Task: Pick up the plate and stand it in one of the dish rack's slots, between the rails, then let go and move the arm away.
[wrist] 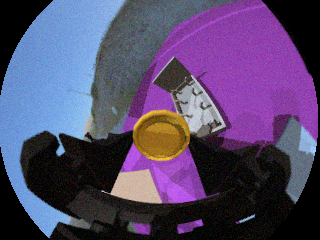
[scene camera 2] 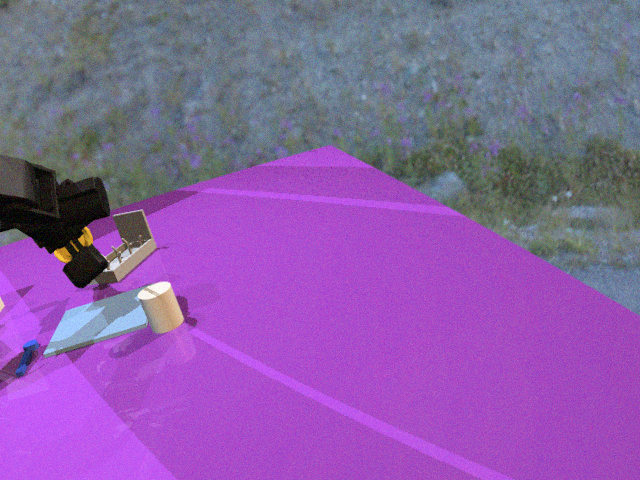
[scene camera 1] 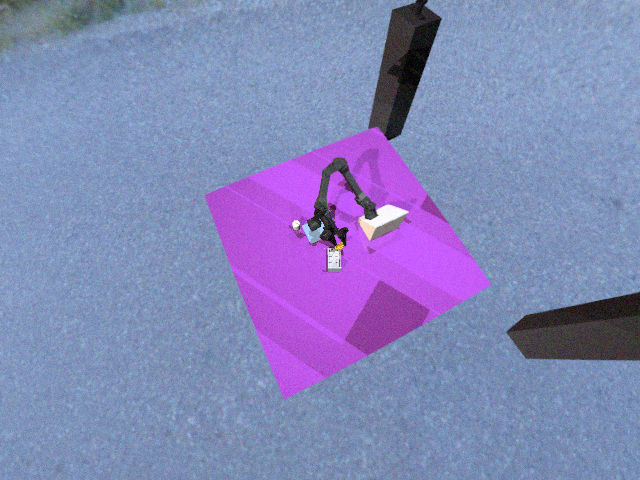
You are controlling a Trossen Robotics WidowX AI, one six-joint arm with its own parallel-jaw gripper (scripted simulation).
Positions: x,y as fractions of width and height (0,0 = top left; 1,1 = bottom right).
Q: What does my gripper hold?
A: A plate.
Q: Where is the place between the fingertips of my gripper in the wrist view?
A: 0.50,0.56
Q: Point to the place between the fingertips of my gripper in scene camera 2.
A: At 0.12,0.51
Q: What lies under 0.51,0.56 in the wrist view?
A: A plate.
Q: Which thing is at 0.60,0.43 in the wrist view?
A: A dish rack.
